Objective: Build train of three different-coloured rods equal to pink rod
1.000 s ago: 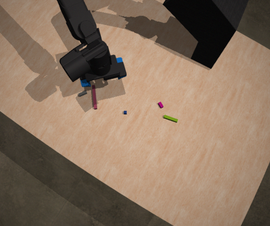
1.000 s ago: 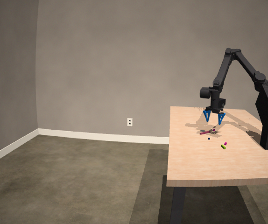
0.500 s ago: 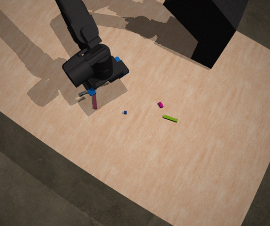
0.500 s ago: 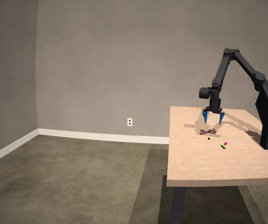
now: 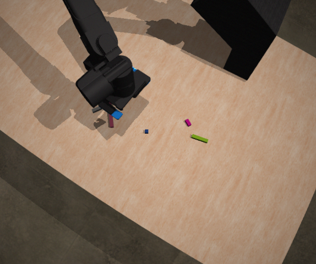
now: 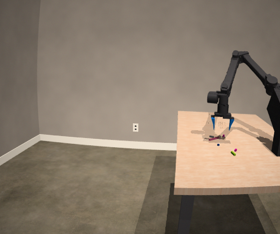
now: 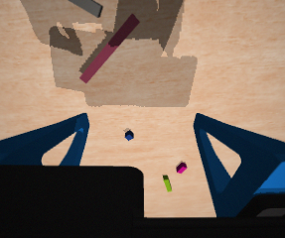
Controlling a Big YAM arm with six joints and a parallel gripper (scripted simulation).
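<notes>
The blue rod is 8 cm to the left of my hand, 8 cm below it and 2 cm ahead of it. Round my hand: grey rod (9 cm to the right, 8 cm below, 5 cm ahead); then pink rod (8 cm below, 4 cm to the right, 4 cm ahead); then lime rod (22 cm to the left, 8 cm below, 5 cm behind).
</notes>
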